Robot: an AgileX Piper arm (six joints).
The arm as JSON. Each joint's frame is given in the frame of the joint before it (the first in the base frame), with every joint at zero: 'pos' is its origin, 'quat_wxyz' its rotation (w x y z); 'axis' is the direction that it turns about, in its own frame. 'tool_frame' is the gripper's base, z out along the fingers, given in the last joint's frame.
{
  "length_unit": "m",
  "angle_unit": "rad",
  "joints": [
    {
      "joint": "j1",
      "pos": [
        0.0,
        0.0,
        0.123
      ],
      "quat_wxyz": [
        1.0,
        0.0,
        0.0,
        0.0
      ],
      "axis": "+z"
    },
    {
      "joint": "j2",
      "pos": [
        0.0,
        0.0,
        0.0
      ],
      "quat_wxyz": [
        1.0,
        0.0,
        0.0,
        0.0
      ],
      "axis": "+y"
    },
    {
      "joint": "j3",
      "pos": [
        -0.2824,
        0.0,
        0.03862
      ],
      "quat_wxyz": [
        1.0,
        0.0,
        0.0,
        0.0
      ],
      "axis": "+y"
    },
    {
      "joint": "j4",
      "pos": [
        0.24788,
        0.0,
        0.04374
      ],
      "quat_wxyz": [
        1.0,
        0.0,
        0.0,
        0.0
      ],
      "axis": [
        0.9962,
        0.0,
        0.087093
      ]
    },
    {
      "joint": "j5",
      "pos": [
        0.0,
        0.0,
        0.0
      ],
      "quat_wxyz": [
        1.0,
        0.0,
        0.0,
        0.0
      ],
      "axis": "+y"
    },
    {
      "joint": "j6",
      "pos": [
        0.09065,
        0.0,
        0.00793
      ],
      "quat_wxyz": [
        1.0,
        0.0,
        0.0,
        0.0
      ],
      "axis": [
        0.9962,
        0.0,
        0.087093
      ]
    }
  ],
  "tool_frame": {
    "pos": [
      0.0,
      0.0,
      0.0
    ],
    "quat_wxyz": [
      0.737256,
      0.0,
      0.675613,
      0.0
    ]
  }
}
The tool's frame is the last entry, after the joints.
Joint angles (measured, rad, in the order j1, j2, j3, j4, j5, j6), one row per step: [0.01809, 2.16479, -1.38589, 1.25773, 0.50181, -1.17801]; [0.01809, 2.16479, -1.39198, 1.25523, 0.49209, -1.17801]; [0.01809, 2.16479, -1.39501, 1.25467, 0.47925, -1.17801]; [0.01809, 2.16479, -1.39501, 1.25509, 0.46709, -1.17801]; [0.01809, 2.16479, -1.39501, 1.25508, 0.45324, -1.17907]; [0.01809, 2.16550, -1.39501, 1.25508, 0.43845, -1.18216]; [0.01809, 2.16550, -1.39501, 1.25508, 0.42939, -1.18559]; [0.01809, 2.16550, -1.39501, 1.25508, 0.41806, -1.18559]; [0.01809, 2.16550, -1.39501, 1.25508, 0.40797, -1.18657]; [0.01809, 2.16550, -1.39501, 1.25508, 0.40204, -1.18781]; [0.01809, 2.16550, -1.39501, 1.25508, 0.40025, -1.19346]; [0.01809, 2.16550, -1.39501, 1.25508, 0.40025, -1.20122]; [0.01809, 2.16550, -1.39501, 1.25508, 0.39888, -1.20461]
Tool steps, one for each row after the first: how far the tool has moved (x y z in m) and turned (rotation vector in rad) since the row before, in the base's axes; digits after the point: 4 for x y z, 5 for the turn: [0.0017, -0.0007, 0.0014, -0.00764, -0.00923, -0.00555]; [0.0012, -0.0010, 0.0007, -0.00802, -0.00716, -0.00910]; [0.0006, -0.0009, -0.0001, -0.00690, -0.00390, -0.00923]; [0.0007, -0.0011, -0.0001, -0.00887, -0.00491, -0.00950]; [0.0007, -0.0011, -0.0004, -0.01068, -0.00534, -0.00883]; [0.0004, -0.0007, 0.0000, -0.00749, -0.00432, -0.00437]; [0.0005, -0.0009, 0.0000, -0.00673, -0.00364, -0.00835]; [0.0005, -0.0008, 0.0000, -0.00661, -0.00363, -0.00678]; [0.0003, -0.0005, 0.0000, -0.00430, -0.00238, -0.00353]; [0.0001, -0.0001, 0.0000, -0.00463, -0.00274, 0.00250]; [0.0000, 0.0000, 0.0000, -0.00490, -0.00296, 0.00524]; [0.0001, -0.0001, 0.0000, -0.00295, -0.00173, 0.00128]
